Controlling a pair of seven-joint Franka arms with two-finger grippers.
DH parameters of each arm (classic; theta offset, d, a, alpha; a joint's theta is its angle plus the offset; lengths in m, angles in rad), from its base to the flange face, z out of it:
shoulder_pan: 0 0.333 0 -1.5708
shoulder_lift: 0 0 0 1.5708
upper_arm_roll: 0 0.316 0.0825 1.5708
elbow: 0 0 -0.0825 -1.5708
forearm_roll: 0 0.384 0 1.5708
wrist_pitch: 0 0 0.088 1.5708
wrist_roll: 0 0.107 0 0
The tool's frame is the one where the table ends.
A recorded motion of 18 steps. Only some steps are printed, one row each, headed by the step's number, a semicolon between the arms.
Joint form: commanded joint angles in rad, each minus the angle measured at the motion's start. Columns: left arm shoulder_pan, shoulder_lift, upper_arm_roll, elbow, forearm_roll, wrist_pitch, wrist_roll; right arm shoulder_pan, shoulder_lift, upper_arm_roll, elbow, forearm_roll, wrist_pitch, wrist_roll.
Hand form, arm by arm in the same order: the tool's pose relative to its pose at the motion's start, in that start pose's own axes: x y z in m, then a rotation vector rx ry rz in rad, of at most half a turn. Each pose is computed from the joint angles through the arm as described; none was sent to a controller.
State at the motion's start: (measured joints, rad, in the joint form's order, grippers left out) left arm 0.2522 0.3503 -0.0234 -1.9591 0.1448 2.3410 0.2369; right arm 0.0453 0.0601 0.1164 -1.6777 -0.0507 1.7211 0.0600
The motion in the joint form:
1: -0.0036 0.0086 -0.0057 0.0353 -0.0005 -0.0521 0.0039; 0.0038 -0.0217 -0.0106 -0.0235 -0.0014 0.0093 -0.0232
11: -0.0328 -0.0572 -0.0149 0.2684 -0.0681 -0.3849 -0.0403; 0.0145 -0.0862 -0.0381 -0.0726 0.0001 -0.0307 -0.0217
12: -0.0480 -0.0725 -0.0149 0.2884 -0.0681 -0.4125 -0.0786; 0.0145 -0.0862 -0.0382 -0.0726 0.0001 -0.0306 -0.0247
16: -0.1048 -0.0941 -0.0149 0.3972 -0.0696 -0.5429 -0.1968; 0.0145 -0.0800 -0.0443 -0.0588 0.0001 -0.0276 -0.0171
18: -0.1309 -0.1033 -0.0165 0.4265 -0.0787 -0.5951 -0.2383; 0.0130 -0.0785 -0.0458 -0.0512 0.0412 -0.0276 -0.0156
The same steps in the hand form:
1: 0.0061 0.0021 -0.0055 -0.0059 -0.0238 0.0095; -0.0058 0.0037 -0.0017 -0.0039 0.0072 -0.0168
11: 0.0307 0.0045 -0.1250 -0.0511 -0.0471 -0.0597; -0.0289 0.0130 -0.0103 -0.0093 -0.0184 0.0026
12: 0.0325 0.0120 -0.1428 -0.0469 -0.0399 -0.0853; -0.0289 0.0131 -0.0103 -0.0093 -0.0183 -0.0003
16: 0.0406 0.0403 -0.2004 -0.0416 -0.0389 -0.1565; -0.0260 0.0166 -0.0136 -0.0083 -0.0079 0.0137
18: 0.0407 0.0569 -0.2176 -0.0501 -0.0507 -0.1747; -0.0251 0.0145 -0.0164 0.0328 -0.0034 0.0235

